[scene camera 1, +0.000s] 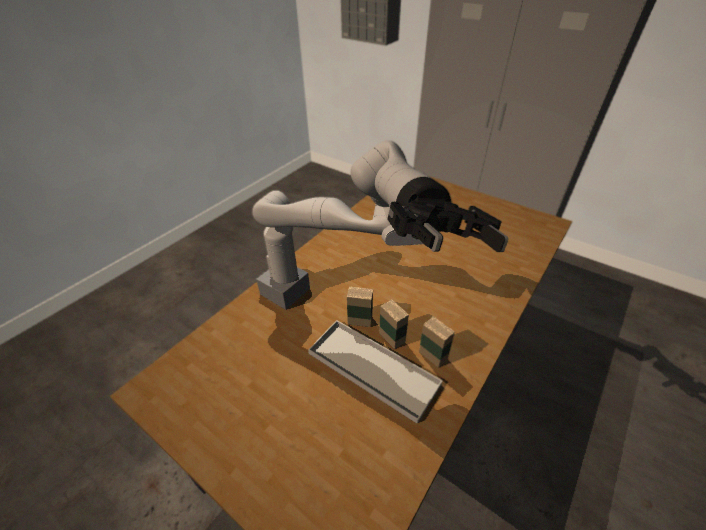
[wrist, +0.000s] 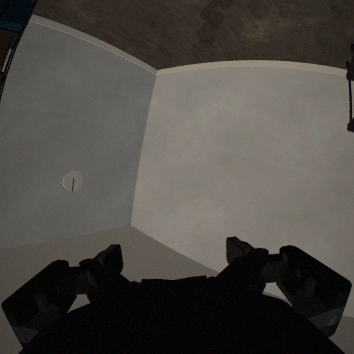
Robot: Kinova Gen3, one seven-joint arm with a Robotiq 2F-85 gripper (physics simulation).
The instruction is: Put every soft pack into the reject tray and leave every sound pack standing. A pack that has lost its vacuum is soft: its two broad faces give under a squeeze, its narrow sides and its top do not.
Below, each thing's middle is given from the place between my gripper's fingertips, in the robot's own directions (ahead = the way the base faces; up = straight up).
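The reject tray [scene camera 1: 407,388] is well below my hand, far to the left of it and a good way behind it.
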